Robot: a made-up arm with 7 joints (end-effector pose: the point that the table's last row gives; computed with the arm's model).
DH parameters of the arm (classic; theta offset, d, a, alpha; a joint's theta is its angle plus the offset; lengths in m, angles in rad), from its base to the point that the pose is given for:
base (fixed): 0 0 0 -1.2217
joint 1: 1.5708 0 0 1.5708
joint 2: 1.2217 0 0 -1.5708
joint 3: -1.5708 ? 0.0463 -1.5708
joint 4: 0 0 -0.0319 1.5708
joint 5: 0 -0.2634 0 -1.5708
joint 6: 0 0 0 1.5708
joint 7: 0 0 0 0
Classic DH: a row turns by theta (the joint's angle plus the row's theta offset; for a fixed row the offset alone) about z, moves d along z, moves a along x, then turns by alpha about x.
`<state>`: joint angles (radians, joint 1 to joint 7).
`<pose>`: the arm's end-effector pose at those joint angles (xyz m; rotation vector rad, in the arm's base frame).
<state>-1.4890 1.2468 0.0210 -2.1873 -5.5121 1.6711 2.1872</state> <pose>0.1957 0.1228 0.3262 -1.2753 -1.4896 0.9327</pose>
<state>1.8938 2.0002 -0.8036 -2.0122 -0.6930 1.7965 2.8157</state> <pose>-0.2435 0.3703 -0.0106 1.1758 -0.3415 0.0834</pose>
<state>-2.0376 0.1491 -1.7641 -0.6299 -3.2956 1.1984 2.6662</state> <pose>0.5478 -0.3604 0.1224 -0.1999 0.8406 1.8631</pose>
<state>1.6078 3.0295 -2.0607 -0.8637 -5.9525 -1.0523 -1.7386</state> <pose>0.4588 0.3911 0.2374 2.1465 -1.3269 1.5663</pose>
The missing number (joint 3, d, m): -0.4119
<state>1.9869 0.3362 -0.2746 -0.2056 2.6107 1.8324 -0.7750</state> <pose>-0.6451 -0.0985 0.1904 -0.3445 0.4561 2.5515</pose>
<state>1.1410 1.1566 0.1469 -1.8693 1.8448 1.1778 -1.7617</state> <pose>-0.0730 0.4029 -0.2450 -0.6679 -0.2315 -1.1237</pose>
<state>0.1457 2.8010 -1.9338 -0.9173 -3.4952 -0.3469 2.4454</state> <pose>-0.0364 0.4045 0.4976 0.1064 2.7347 -1.3623</pose>
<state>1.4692 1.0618 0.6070 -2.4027 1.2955 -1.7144 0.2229</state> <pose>-0.0673 0.3191 -0.1084 -0.2861 -2.7459 0.2088</pose>
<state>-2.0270 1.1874 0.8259 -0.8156 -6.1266 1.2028 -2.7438</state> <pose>0.1989 0.4408 0.4381 1.9402 -0.8730 -0.9985</pose>
